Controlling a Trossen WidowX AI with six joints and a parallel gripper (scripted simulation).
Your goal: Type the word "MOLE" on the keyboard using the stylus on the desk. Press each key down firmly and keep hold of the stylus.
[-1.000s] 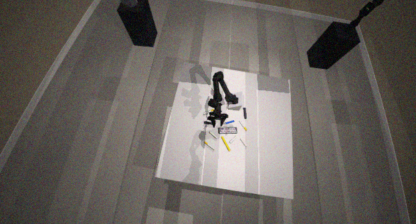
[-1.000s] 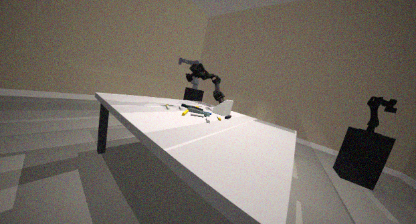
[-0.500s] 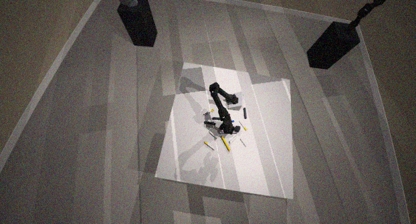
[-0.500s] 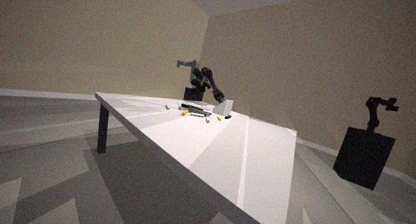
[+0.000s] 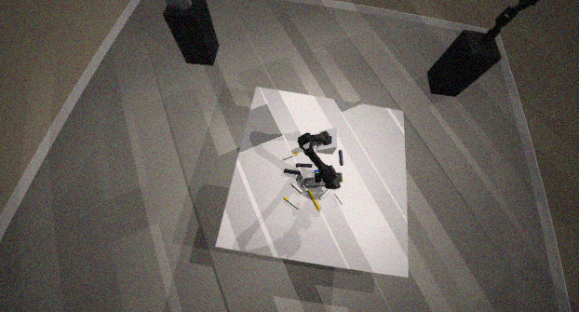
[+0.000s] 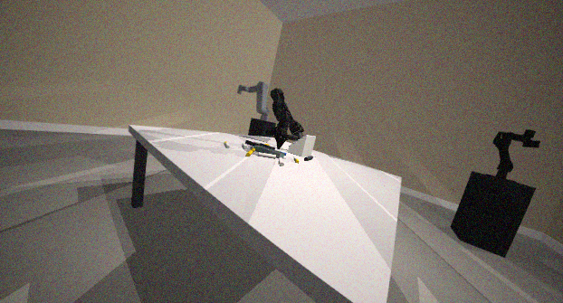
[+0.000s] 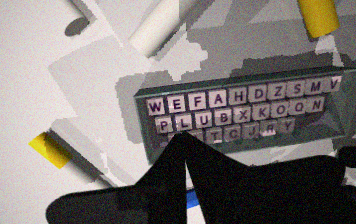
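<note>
Right now the blue stylus is 7 cm to the right of my gripper tip, 7 cm behind it and 3 cm below it. Round my gripper tip: yellow pencil (14 cm ahead, 7 cm to the right, 3 cm below).
</note>
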